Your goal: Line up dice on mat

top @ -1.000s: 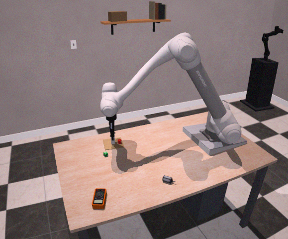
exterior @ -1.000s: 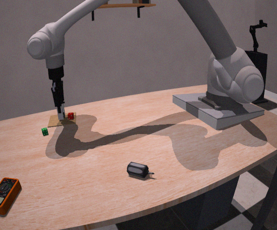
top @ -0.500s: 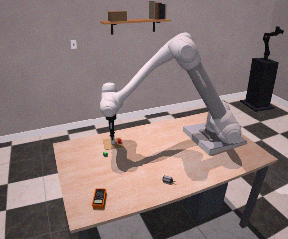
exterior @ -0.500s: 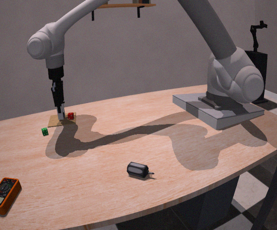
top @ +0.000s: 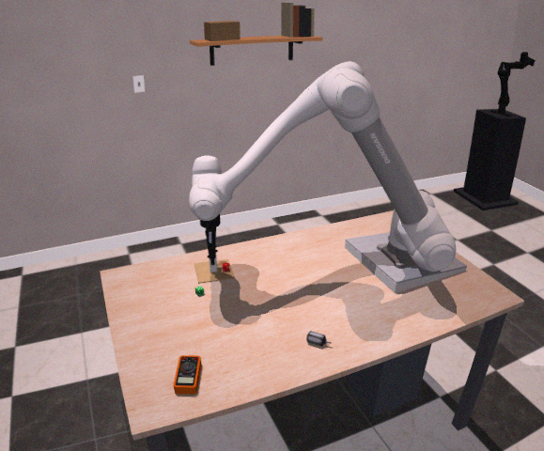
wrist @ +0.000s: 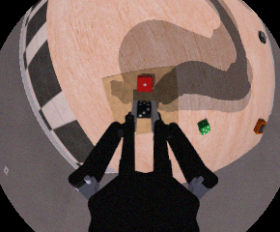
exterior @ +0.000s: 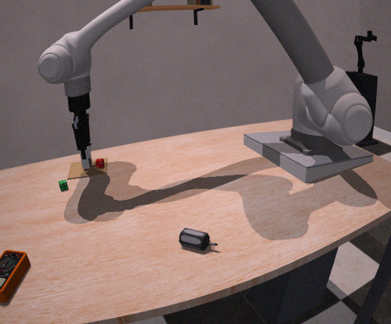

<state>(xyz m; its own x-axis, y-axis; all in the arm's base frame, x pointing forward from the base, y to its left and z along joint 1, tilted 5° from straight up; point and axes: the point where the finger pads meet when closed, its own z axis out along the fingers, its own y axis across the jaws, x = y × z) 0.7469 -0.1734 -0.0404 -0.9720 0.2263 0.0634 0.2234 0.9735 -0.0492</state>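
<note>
Right now my hand is 20 mm above the black die. The rest, counted from my hand: tan mat (40 mm below); red die (50 mm behind, 30 mm below, 10 mm to the left); green die (130 mm to the left, 80 mm ahead, 30 mm below).
</note>
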